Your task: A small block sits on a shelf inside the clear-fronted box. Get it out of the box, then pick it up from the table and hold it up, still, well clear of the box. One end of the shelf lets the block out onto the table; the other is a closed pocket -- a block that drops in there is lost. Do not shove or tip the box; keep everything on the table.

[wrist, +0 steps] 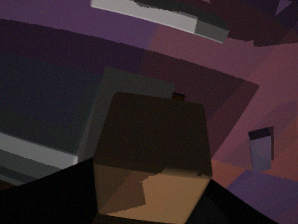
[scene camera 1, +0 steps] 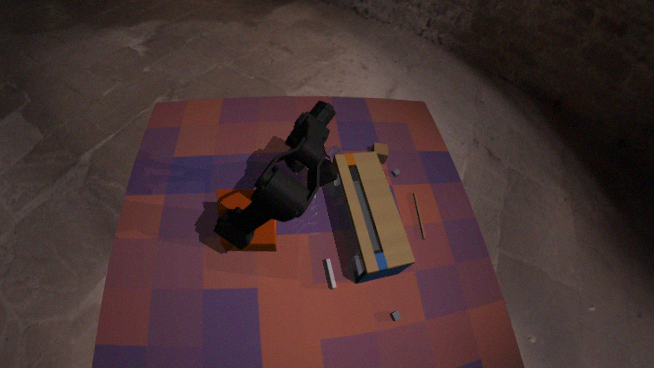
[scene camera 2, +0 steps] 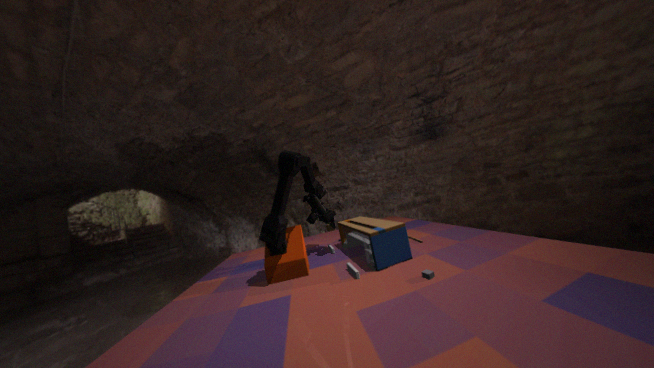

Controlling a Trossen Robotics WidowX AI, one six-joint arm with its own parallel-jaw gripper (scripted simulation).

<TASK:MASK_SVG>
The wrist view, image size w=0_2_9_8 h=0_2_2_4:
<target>my gripper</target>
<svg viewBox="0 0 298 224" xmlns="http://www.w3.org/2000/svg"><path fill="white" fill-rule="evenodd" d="M185 222L185 224L278 224L278 222L270 220L269 217L263 216L258 210L251 208L246 202L239 200L237 196L234 196L226 188L222 188L222 185L216 183L213 179L210 179L200 200L194 206L193 212L190 213L189 220ZM93 157L90 157L89 160L80 161L76 165L71 165L71 167L65 168L64 171L57 171L47 177L41 177L40 180L32 181L32 183L0 190L0 224L92 224L97 212Z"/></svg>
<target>small brown block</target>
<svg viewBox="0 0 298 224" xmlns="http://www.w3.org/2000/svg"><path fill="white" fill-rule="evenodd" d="M114 92L108 113L106 113L104 125L102 125L100 141L98 141L96 152L94 152L93 156L94 188L96 188L98 212L110 214L110 216L137 218L137 220L185 224L213 176L212 157L210 157L208 124L206 124L204 105L192 103L192 101L166 99L166 97L138 95L138 93L121 91Z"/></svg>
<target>long box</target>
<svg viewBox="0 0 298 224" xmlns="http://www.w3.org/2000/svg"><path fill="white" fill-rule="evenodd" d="M92 224L172 224L110 216L98 210ZM0 190L32 183L93 157L114 92L138 93L182 101L185 95L174 92L174 84L169 81L154 79L140 73L134 75L120 69L105 67L104 76L82 69L78 71L65 65L48 61L44 63L41 60L29 59L27 56L0 52ZM90 0L90 6L150 20L162 26L180 28L182 31L208 37L221 44L225 43L229 35L229 28L221 15L212 14L190 4L174 0Z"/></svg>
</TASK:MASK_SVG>
